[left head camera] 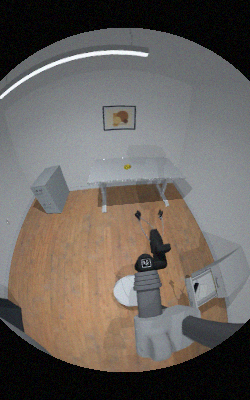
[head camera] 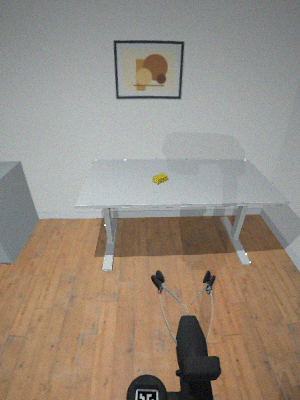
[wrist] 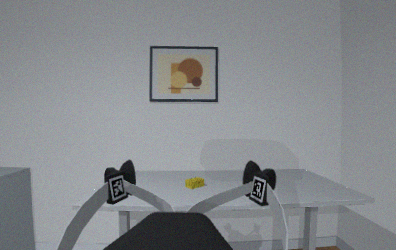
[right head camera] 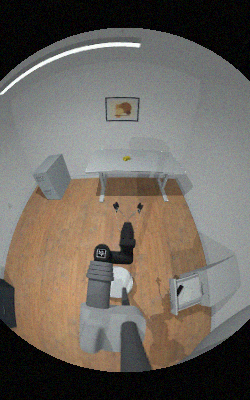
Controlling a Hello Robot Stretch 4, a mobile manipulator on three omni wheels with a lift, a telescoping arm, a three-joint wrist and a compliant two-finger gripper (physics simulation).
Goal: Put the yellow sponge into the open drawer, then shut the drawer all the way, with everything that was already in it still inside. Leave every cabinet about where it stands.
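Pixels of known places: hand, tool point: (left head camera: 148,212) (head camera: 183,277) (wrist: 189,178) (right head camera: 127,204); robot's base, link origin: (left head camera: 130,289) (right head camera: 115,281).
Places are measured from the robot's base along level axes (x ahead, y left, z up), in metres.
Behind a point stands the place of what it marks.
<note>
The yellow sponge (head camera: 160,178) {z 0.734, x 1.593, y -0.049 m} (left head camera: 127,167) {z 0.716, x 1.588, y -0.054 m} (right head camera: 126,158) {z 0.724, x 1.592, y -0.054 m} (wrist: 194,183) {z 0.723, x 1.584, y -0.046 m} lies on the grey table (head camera: 110,192) {z 0.692, x 1.442, y 0.310 m} (left head camera: 102,171) {z 0.693, x 1.533, y 0.333 m} (right head camera: 100,162) {z 0.693, x 1.506, y 0.338 m} (wrist: 150,195). My gripper (head camera: 183,281) {z 1.044, x 0.460, y -0.086 m} (left head camera: 149,215) {z 1.044, x 0.460, y -0.086 m} (right head camera: 128,206) {z 1.044, x 0.460, y -0.086 m} (wrist: 190,181) {z 1.044, x 0.460, y -0.086 m} is open and empty, its fingers wide apart, pointing toward the table and in front of it, well away from the sponge. The open drawer (left head camera: 189,292) {z 0.399, x -0.151, y -0.576 m} (right head camera: 174,297) {z 0.461, x -0.180, y -0.578 m} sticks out from a pale cabinet (left head camera: 232,280) {z 0.617, x -0.236, y -1.026 m} (right head camera: 220,280) {z 0.618, x -0.134, y -1.059 m} at the right; it holds a black object (left head camera: 196,287) {z 0.409, x -0.125, y -0.667 m} (right head camera: 180,289) {z 0.406, x -0.117, y -0.674 m} and a pale flat thing (left head camera: 206,289) (right head camera: 191,294).
A grey cabinet (head camera: 17,215) {z 0.291, x 1.641, y 1.299 m} (left head camera: 51,190) {z 0.501, x 1.390, y 1.288 m} (right head camera: 53,177) {z 0.475, x 1.428, y 1.290 m} (wrist: 15,210) {z 0.421, x 1.785, y 1.306 m} stands left of the table. A dark unit (left head camera: 10,312) (right head camera: 7,304) shows at the lower left. A framed picture (head camera: 149,70) {z 1.470, x 2.077, y 0.055 m} (wrist: 184,74) {z 1.463, x 2.077, y 0.055 m} hangs above the table. The table's legs (head camera: 108,240) {z 0.048, x 1.615, y 0.421 m} (head camera: 235,240) {z 0.011, x 1.688, y -0.830 m} stand on the wooden floor.
</note>
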